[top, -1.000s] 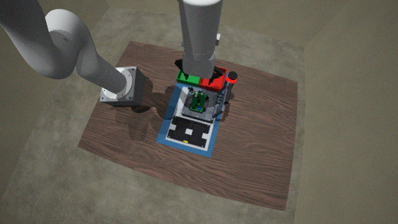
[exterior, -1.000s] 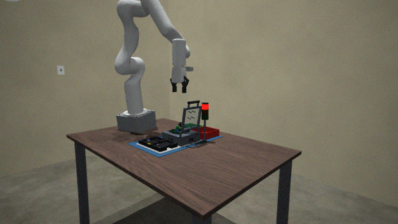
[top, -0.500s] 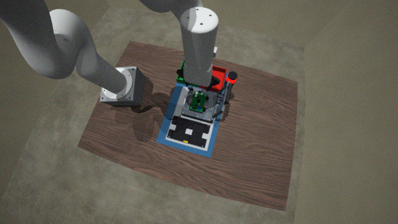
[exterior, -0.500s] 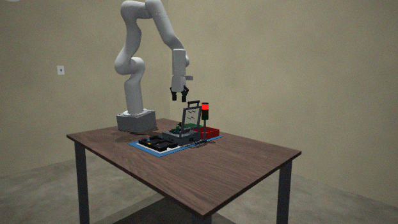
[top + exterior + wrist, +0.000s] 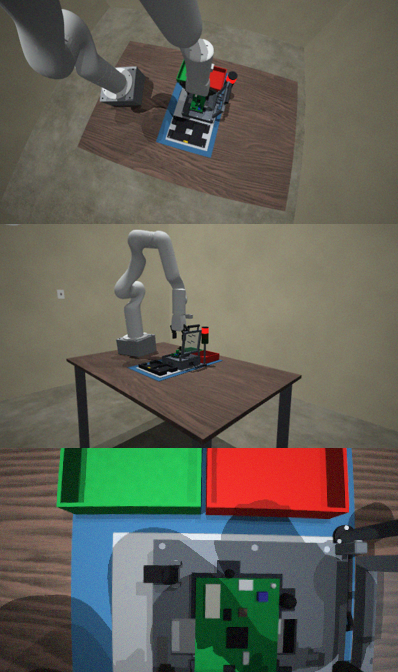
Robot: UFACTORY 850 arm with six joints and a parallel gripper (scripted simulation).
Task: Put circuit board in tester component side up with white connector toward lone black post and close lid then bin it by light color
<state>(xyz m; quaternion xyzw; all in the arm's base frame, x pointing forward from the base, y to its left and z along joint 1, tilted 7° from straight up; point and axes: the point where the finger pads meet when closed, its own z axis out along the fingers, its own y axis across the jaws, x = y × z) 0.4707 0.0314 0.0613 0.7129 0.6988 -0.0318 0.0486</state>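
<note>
Right now my hand is 10 cm above the green circuit board. The rest, counted from my hand: red bin: 5 cm ahead, 20 cm to the left, 16 cm below; tester lid: 12 cm ahead, 1 cm above; green bin: 10 cm behind, 20 cm to the left, 16 cm below.
</note>
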